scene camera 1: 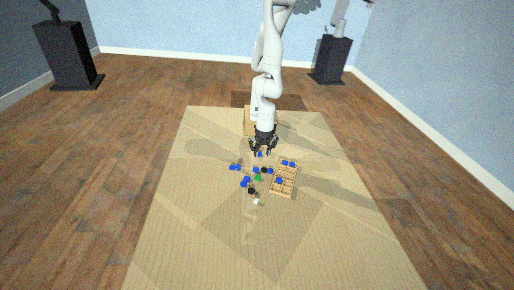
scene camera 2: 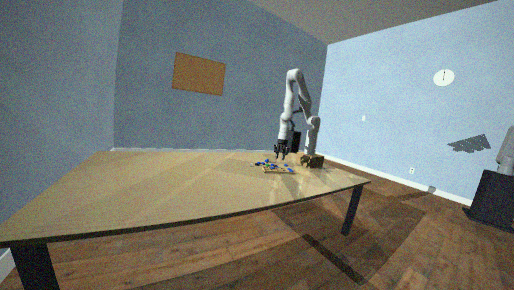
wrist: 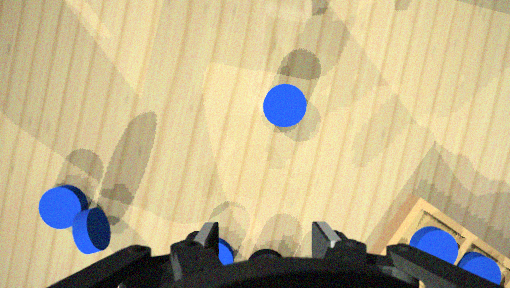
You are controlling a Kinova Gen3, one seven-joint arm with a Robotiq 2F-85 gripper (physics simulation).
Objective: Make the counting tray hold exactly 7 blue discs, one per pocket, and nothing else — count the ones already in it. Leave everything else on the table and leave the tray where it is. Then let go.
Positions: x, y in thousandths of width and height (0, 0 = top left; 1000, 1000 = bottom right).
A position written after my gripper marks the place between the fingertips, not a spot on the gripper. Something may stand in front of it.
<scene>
A blue disc (wrist: 850, 835) rests on a wooden counting tray (wrist: 815, 741). A blue disc (wrist: 932, 911) rests on the wooden counting tray. The table carries a blue disc (wrist: 115, 717), a blue disc (wrist: 179, 807) and a blue disc (wrist: 560, 366). Further things: my gripper (wrist: 521, 835).
</scene>
